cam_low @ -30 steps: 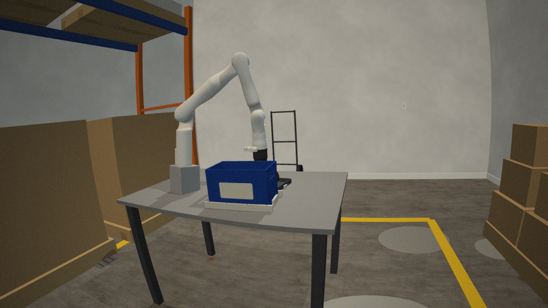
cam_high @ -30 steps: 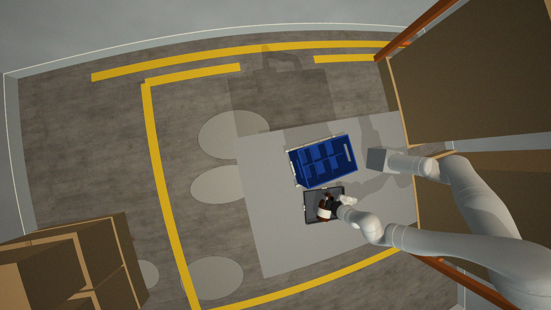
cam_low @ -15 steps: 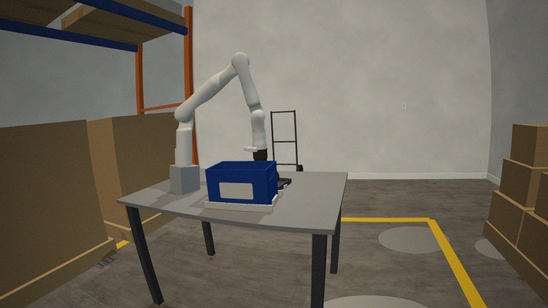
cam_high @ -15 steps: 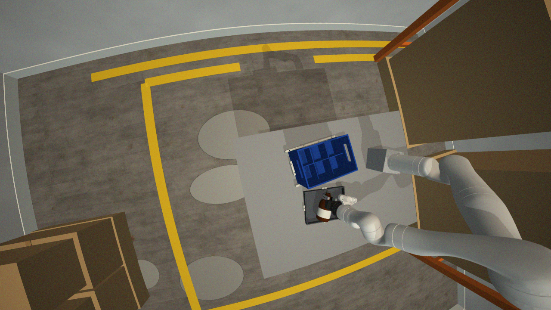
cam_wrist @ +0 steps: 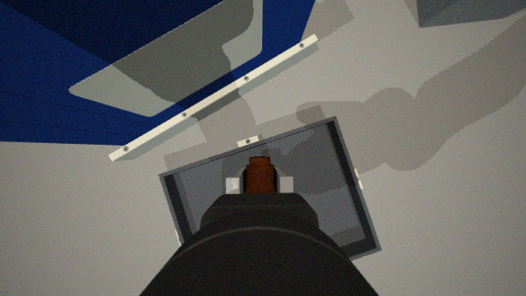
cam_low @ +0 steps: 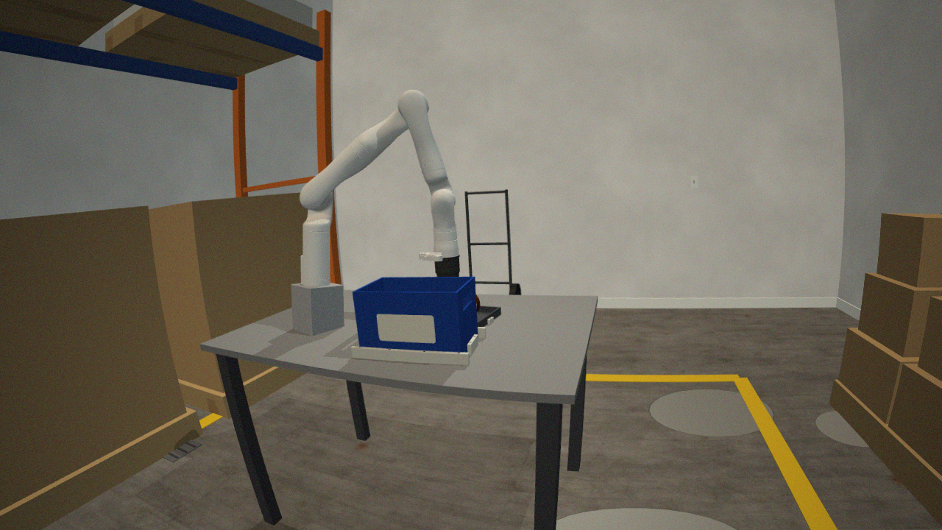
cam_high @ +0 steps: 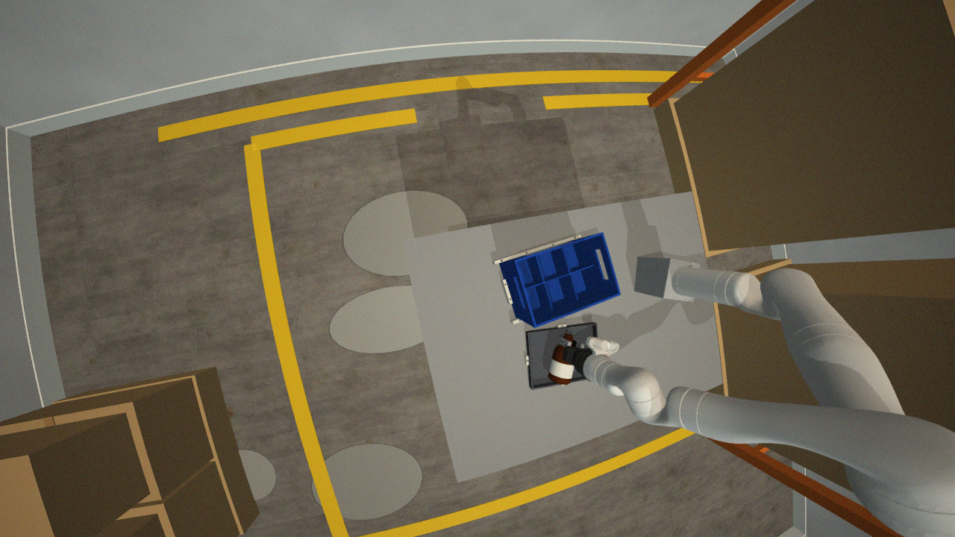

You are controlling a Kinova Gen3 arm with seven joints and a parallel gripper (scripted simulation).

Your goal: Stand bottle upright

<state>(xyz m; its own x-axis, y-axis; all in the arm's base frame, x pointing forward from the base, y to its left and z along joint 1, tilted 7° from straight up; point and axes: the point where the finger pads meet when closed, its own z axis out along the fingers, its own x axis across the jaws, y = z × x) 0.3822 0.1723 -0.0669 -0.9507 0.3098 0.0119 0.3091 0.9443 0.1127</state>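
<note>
My hand is 5 cm to the right of the brown bottle, 2 cm short of it and 1 cm above it. From my hand the other things lie so: dark grey tray 5 cm to the left, 3 cm below; then blue crate 21 cm to the right, 4 cm ahead, 4 cm above.
</note>
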